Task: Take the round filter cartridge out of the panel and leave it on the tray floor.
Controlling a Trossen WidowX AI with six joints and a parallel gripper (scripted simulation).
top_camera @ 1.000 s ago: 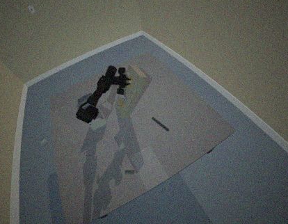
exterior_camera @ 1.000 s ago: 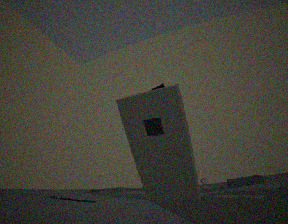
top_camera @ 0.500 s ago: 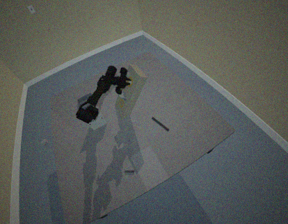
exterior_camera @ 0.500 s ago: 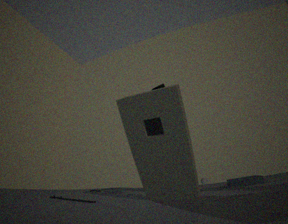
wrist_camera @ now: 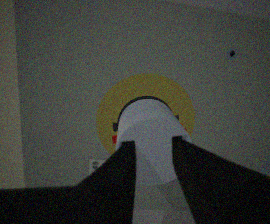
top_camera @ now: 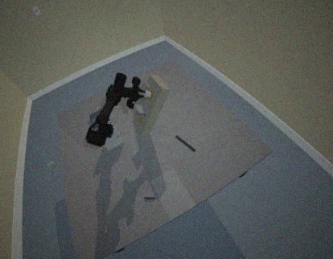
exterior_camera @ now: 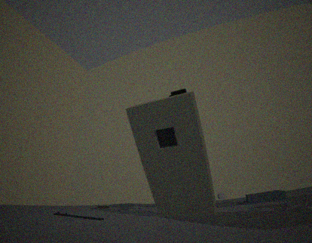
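My gripper tip is 10 cm above the service panel. Round my gripper tip: round filter cartridge (1 cm below, 1 cm ahead); then small dark piece (52 cm to the right, 27 cm below, 20 cm behind).
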